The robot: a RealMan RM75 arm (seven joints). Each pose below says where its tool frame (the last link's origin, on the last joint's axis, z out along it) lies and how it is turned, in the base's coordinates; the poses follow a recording.
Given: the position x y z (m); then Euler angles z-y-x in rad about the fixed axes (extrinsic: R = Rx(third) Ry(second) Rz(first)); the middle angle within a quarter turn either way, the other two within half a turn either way.
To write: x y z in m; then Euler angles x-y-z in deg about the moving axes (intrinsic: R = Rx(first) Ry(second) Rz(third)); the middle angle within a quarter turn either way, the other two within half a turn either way. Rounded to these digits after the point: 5 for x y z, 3 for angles.
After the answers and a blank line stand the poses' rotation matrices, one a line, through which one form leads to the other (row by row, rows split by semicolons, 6 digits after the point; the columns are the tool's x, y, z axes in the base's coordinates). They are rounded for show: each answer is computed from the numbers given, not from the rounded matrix.
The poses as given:
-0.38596 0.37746 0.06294 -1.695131 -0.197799 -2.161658
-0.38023 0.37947 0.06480 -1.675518 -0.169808 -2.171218
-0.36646 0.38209 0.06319 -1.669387 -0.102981 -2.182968
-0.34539 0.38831 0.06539 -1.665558 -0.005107 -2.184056
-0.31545 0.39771 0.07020 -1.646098 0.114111 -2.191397
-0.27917 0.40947 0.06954 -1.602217 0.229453 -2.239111
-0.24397 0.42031 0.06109 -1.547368 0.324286 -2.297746
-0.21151 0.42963 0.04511 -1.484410 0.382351 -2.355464
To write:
-0.38596 0.37746 0.06294 -123.854 -11.333 -97.124
-0.38023 0.37947 0.06480 -124.402 -9.729 -96.000
-0.36646 0.38209 0.06319 -125.075 -5.900 -95.649
-0.34539 0.38831 0.06539 -125.137 -0.293 -95.429
-0.31545 0.39771 0.07020 -125.558 6.538 -94.314
-0.27917 0.40947 0.06954 -128.292 13.147 -91.800
-0.24397 0.42031 0.06109 -131.651 18.580 -88.658
-0.21151 0.42963 0.04511 -134.958 21.907 -85.050

-0.121596 0.972932 -0.196512; 0.532538 0.231021 0.814268; 0.837626 -0.005638 -0.546215
-0.103027 0.980218 -0.168993; 0.547320 0.197731 0.813230; 0.830558 -0.008709 -0.556864
-0.097910 0.989872 -0.102799; 0.563574 0.140285 0.814066; 0.820242 0.021770 -0.571602
-0.094619 0.995500 -0.005107; 0.572559 0.058615 0.817766; 0.814385 0.074452 -0.575529
-0.074741 0.990681 0.113864; 0.586845 -0.048620 0.808238; 0.806243 0.127229 -0.577742
-0.030592 0.973310 0.227445; 0.624966 -0.158959 0.764296; 0.780052 0.165527 -0.603423
0.022205 0.947618 0.318632; 0.658834 -0.253587 0.708260; 0.751961 0.194199 -0.629954
0.080049 0.924330 0.373103; 0.681176 -0.323995 0.656526; 0.727730 0.201595 -0.655567

